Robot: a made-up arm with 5 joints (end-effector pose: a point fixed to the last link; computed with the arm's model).
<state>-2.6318 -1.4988 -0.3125 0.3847 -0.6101</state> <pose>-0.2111 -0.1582 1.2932 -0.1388 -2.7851 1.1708</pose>
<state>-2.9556 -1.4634 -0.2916 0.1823 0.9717</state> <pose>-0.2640 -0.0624 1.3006 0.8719 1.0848 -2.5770</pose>
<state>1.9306 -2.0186 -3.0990 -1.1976 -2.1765</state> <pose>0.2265 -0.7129 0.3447 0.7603 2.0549 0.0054</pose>
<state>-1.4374 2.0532 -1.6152 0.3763 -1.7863</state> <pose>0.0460 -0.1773 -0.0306 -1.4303 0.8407 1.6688</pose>
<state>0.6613 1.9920 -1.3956 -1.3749 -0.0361</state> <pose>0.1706 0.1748 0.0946 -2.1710 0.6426 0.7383</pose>
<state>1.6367 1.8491 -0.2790 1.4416 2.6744</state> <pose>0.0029 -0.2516 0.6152 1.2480 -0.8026 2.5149</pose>
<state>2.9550 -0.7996 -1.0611 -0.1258 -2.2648</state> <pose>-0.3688 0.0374 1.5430 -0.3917 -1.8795 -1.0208</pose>
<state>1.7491 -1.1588 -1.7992 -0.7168 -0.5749</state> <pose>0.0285 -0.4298 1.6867 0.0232 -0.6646 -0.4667</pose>
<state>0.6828 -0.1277 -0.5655 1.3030 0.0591</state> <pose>0.3825 0.3521 0.7964 1.8311 -1.4988 -1.5201</pose>
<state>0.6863 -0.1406 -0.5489 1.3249 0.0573</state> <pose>0.3742 0.3478 0.7948 1.8039 -1.4915 -1.5163</pose>
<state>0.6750 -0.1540 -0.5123 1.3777 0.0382</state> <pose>0.3610 0.3301 0.7843 1.7166 -1.4751 -1.5201</pose>
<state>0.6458 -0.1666 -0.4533 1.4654 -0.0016</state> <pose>0.3409 0.2976 0.7652 1.5596 -1.4441 -1.5369</pose>
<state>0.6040 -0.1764 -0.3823 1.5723 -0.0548</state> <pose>0.3151 0.2574 0.7440 1.3608 -1.3981 -1.5681</pose>
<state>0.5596 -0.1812 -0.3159 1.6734 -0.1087</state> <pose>0.2887 0.2201 0.7269 1.1668 -1.3457 -1.6079</pose>
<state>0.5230 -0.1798 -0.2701 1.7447 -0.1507</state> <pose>0.2694 0.1939 0.7164 1.0239 -1.3024 -1.6446</pose>
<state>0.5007 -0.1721 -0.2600 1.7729 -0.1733</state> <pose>0.2656 0.1836 0.7130 0.9655 -1.2831 -1.6697</pose>
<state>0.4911 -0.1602 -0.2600 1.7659 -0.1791</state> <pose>0.2663 0.1804 0.7090 0.9563 -1.2822 -1.6801</pose>
